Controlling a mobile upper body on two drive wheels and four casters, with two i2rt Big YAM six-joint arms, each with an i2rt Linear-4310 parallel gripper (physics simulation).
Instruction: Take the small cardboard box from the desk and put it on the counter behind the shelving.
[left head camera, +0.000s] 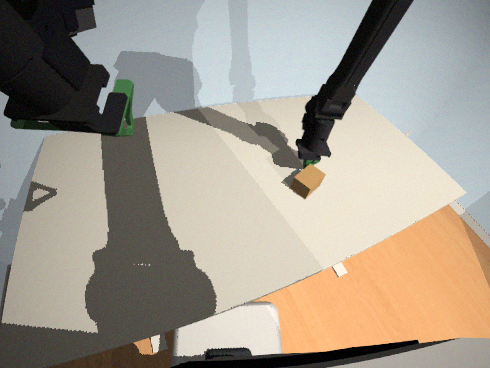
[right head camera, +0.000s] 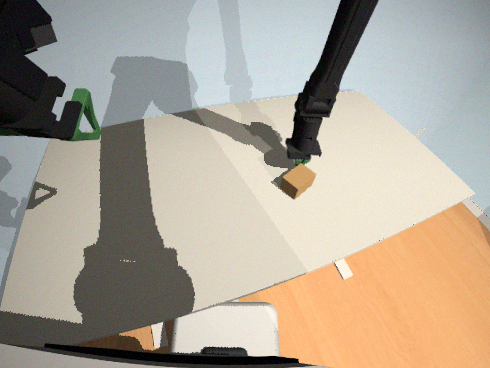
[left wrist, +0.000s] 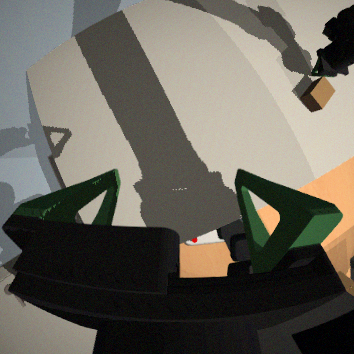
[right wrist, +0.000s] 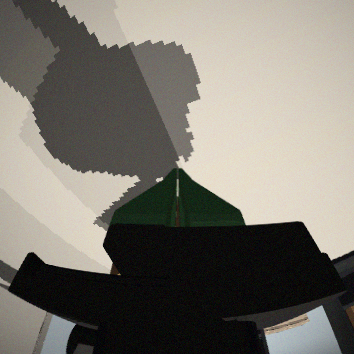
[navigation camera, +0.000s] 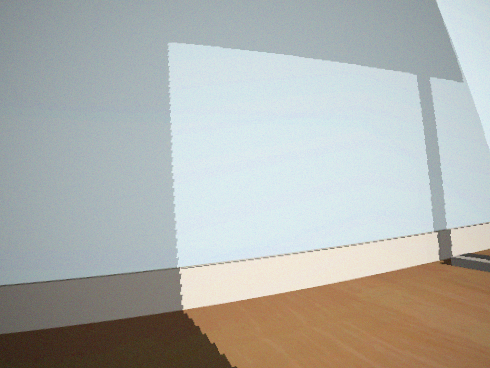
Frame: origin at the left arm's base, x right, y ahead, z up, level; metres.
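Seen in the pictures: left gripper, fingertip midpoint: (left head camera: 100, 128) (right head camera: 73, 133) (left wrist: 177, 175); right gripper, fingertip midpoint: (left head camera: 304, 168) (left wrist: 311, 73) (right wrist: 177, 174).
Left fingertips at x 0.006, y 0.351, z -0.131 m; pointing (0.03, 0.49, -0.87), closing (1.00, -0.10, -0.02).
Observation:
A point is followed by its place in that frame.
The small cardboard box (left head camera: 308, 181) {y 0.503, x 0.435, z -0.410 m} lies on the pale desk (left head camera: 243, 190) {y 0.504, x 0.248, z -0.460 m}, right of its middle; it also shows in the right head view (right head camera: 297, 180) {y 0.507, x 0.437, z -0.410 m} and the left wrist view (left wrist: 317, 94) {y 0.515, x 0.422, z -0.410 m}. My right gripper (left head camera: 311, 162) {y 0.603, x 0.461, z -0.458 m} points down just behind the box, touching or nearly touching its far top edge. Its green fingers (right wrist: 177, 189) {y 0.603, x 0.461, z -0.458 m} are shut together with nothing between them. My left gripper (left wrist: 177, 175) {y 0.351, x 0.006, z -0.131 m} (left head camera: 123, 107) is open and empty, held high at the desk's far left.
The desk's front edge runs diagonally over the orange wood floor (left head camera: 371, 292) {y 0.358, x 1.235, z -1.410 m}. My white base (left head camera: 227, 332) {y 0.176, x 0.222, z -1.150 m} sits below the desk edge. A pale blue wall (navigation camera: 295, 157) {y 1.071, x 0.342, z -1.087 m} with a baseboard stands behind.

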